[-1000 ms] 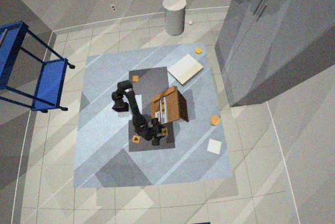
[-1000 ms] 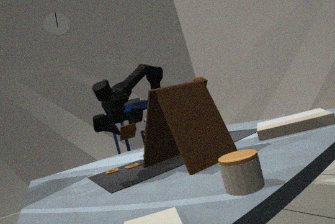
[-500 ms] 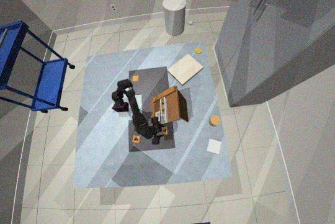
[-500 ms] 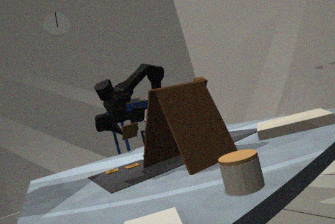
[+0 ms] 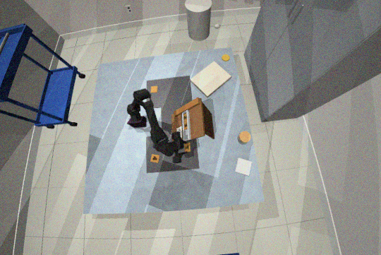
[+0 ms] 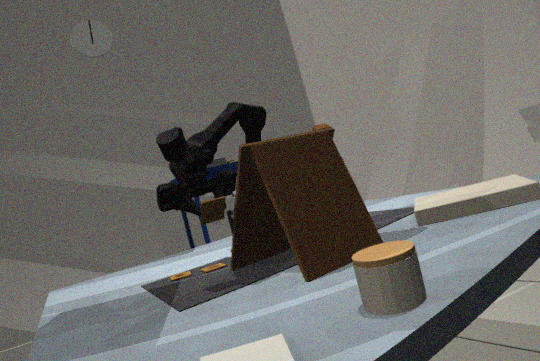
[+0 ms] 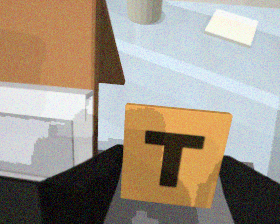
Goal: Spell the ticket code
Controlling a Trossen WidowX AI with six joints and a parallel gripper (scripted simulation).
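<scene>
The white ticket is 130 mm to the left of my gripper tip, 70 mm below it and 40 mm behind it. The rest, counted from my gripper tip: cream slab: 530 mm to the left, 300 mm ahead, 140 mm below; then tan-lidded jar: 410 mm ahead, 130 mm below, 10 mm to the right; then white card: 350 mm ahead, 200 mm to the right, 160 mm below.
</scene>
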